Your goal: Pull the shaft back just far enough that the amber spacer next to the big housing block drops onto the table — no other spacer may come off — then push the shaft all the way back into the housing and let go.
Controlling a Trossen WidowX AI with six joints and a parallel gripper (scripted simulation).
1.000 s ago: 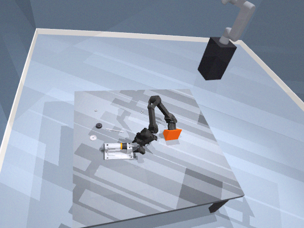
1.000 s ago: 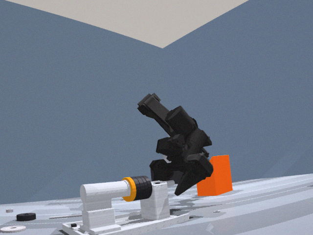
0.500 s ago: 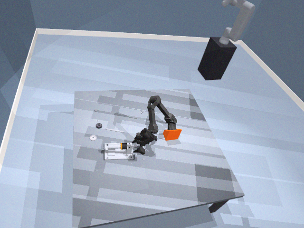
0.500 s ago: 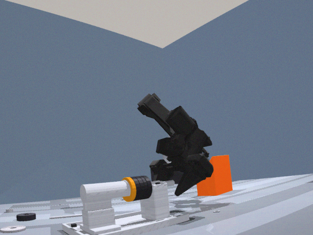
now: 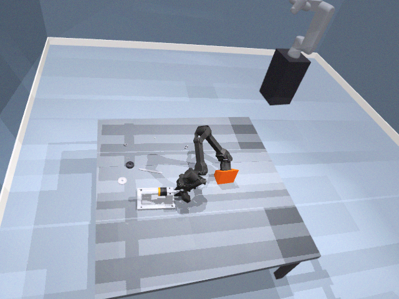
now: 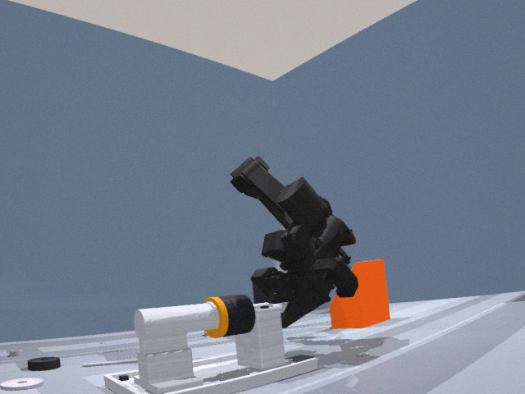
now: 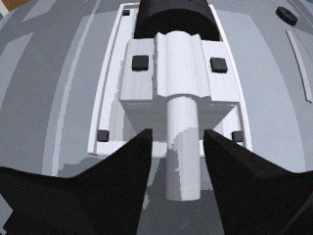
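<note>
My gripper tip is 4 cm short of the shaft, 2 cm below it and 1 cm to the left of it. Round my gripper tip: amber spacer 9 cm ahead, 2 cm to the right, 2 cm above; thin rod 24 cm to the right, 10 cm ahead, 5 cm below.
</note>
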